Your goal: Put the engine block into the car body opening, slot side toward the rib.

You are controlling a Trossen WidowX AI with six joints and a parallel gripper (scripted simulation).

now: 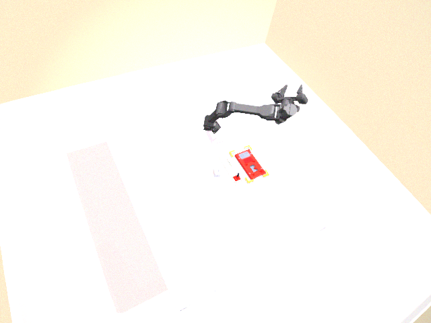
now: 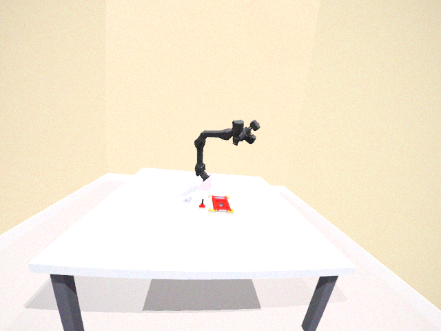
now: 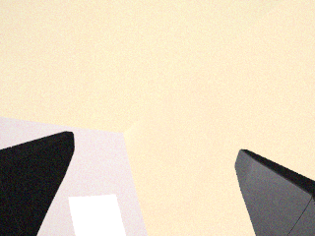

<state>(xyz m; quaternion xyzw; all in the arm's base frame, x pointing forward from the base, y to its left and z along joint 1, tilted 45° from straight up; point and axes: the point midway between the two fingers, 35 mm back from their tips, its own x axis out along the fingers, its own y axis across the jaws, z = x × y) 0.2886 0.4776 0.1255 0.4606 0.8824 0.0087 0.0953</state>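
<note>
Right now the engine block is 5 cm ahead of my gripper tip, 40 cm to the right of it and 53 cm below it.
</note>
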